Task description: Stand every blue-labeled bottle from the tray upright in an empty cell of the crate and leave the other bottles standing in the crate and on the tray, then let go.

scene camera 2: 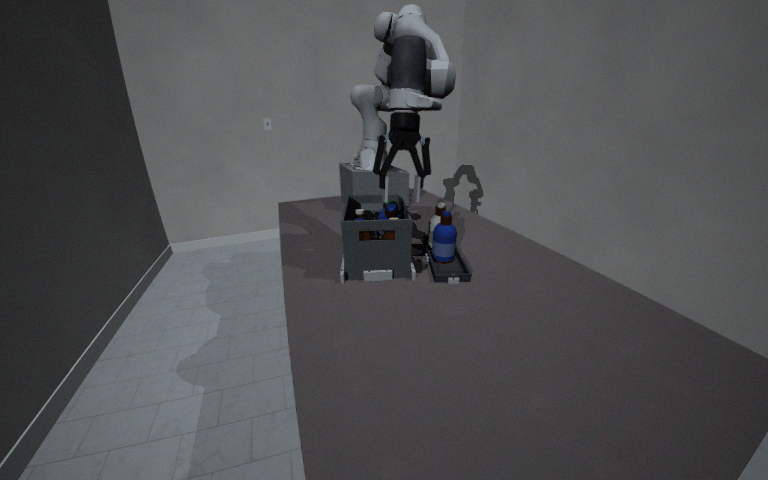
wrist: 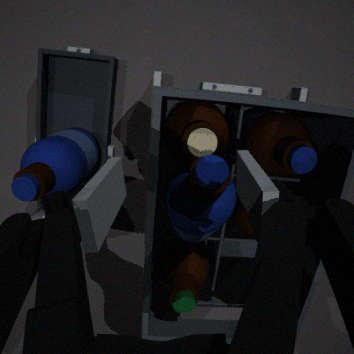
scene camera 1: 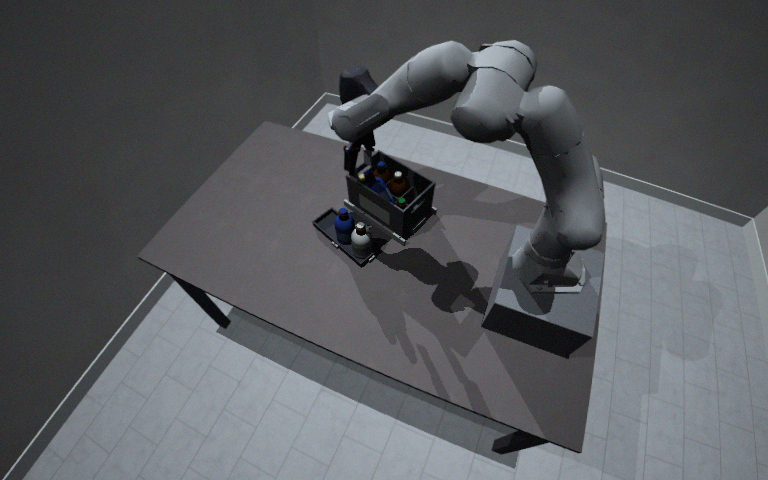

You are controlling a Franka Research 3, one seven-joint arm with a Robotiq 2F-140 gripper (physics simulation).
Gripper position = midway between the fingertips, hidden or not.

I see my gripper (scene camera 2: 400, 201), a blue-labeled bottle (scene camera 2: 444, 234), a blue-labeled bottle (wrist: 199, 195) and a cream-capped bottle (wrist: 192, 127).
My gripper is seen too in the wrist view (wrist: 179, 173) and in scene camera 1 (scene camera 1: 361, 172).
